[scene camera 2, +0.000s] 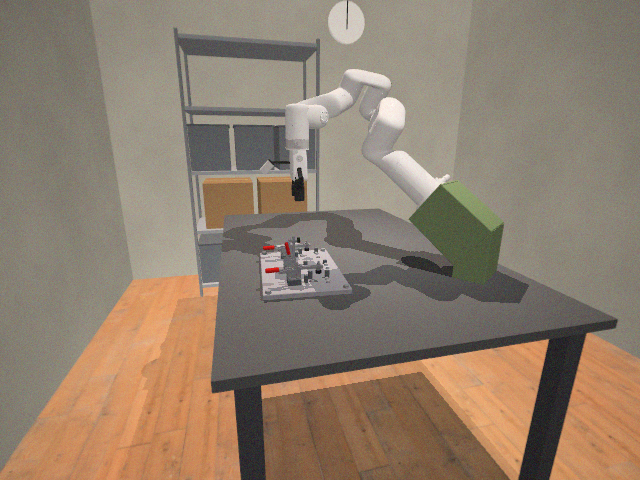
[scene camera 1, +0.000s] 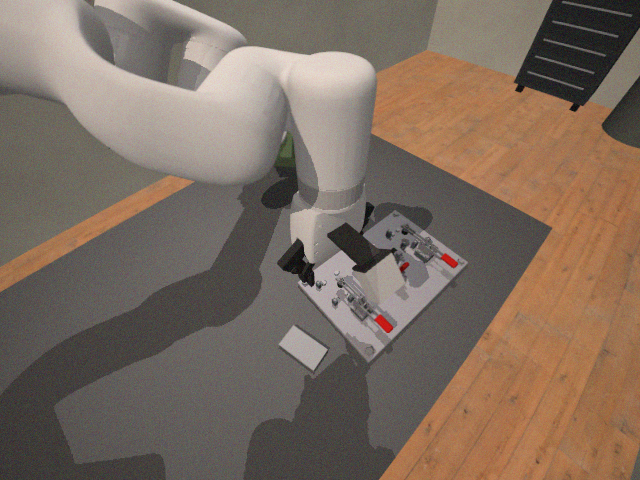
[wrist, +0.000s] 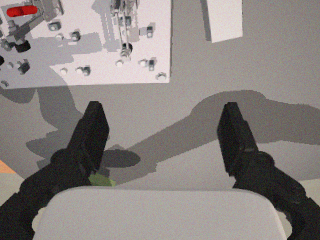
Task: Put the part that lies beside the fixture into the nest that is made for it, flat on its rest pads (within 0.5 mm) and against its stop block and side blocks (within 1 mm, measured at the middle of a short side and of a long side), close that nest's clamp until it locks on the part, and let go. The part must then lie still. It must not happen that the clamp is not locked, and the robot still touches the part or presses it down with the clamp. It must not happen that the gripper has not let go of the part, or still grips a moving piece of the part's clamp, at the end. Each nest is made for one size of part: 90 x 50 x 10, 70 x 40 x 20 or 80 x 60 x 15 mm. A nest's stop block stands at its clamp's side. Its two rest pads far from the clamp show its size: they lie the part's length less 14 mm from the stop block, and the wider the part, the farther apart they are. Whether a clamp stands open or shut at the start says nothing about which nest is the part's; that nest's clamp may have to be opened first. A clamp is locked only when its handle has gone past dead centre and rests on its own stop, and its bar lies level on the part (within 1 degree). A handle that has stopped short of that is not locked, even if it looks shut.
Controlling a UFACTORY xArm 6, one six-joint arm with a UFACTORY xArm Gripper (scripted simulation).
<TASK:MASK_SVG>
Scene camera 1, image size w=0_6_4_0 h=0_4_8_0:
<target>my gripper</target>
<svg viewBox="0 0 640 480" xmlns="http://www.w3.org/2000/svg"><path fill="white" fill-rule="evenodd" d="M298 190L293 195L290 212L292 245L277 262L282 270L298 274L303 283L307 282L313 287L315 278L312 268L315 263L320 262L340 248L356 263L352 269L369 301L381 305L405 284L405 280L391 250L378 249L362 236L364 233L362 230L369 222L368 217L370 217L375 208L371 203L366 202L365 184L363 194L357 202L338 210L324 210L313 207L302 199Z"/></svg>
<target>part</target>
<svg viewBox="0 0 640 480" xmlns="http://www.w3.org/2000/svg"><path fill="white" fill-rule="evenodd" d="M293 325L279 343L279 346L314 372L328 349Z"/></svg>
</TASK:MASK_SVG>
